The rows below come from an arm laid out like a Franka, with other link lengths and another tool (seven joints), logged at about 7 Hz.
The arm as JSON. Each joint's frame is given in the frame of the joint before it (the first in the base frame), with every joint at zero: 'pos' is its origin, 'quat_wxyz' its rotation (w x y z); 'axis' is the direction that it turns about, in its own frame. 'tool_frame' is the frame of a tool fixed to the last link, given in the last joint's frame.
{
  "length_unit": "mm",
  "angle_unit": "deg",
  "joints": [
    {
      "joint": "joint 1",
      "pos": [
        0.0,
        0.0,
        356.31
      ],
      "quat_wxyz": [
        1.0,
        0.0,
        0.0,
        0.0
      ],
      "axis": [
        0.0,
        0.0,
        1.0
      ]
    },
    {
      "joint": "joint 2",
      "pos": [
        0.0,
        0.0,
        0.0
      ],
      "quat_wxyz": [
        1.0,
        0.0,
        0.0,
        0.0
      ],
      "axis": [
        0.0,
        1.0,
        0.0
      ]
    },
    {
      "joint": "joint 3",
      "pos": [
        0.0,
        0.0,
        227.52
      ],
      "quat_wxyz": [
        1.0,
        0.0,
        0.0,
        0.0
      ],
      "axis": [
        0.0,
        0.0,
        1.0
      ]
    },
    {
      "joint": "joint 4",
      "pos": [
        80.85,
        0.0,
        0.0
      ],
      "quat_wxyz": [
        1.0,
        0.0,
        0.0,
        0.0
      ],
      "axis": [
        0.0,
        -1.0,
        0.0
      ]
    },
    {
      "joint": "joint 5",
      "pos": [
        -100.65,
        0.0,
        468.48
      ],
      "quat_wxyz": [
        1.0,
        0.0,
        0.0,
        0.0
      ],
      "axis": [
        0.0,
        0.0,
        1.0
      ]
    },
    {
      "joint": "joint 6",
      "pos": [
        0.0,
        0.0,
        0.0
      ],
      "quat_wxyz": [
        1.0,
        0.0,
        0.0,
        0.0
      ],
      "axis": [
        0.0,
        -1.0,
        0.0
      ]
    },
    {
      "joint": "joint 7",
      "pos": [
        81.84,
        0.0,
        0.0
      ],
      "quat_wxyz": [
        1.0,
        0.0,
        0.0,
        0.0
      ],
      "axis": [
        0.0,
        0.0,
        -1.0
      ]
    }
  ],
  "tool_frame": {
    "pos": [
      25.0,
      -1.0,
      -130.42
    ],
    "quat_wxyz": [
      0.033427,
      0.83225,
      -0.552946,
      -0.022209
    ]
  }
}
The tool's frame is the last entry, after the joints.
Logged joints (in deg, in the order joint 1, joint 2, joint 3, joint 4, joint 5, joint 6, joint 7), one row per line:
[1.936 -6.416 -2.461 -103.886 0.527 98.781 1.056]
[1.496 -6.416 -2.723 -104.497 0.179 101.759 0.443]
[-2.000 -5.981 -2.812 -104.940 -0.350 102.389 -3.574]
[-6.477 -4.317 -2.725 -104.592 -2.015 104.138 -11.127]
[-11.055 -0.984 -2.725 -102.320 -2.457 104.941 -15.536]
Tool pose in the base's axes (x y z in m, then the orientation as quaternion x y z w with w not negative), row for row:
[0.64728 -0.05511 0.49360 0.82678 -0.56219 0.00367 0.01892]
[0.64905 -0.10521 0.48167 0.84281 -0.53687 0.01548 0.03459]
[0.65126 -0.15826 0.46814 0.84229 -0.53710 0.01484 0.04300]
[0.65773 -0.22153 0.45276 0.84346 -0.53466 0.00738 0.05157]
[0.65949 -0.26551 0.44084 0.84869 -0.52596 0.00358 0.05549]
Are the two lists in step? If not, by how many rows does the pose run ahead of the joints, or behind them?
The pose runs 2 rows ahead of the joints: the pose in row i belongs to the joints in row i + 2.
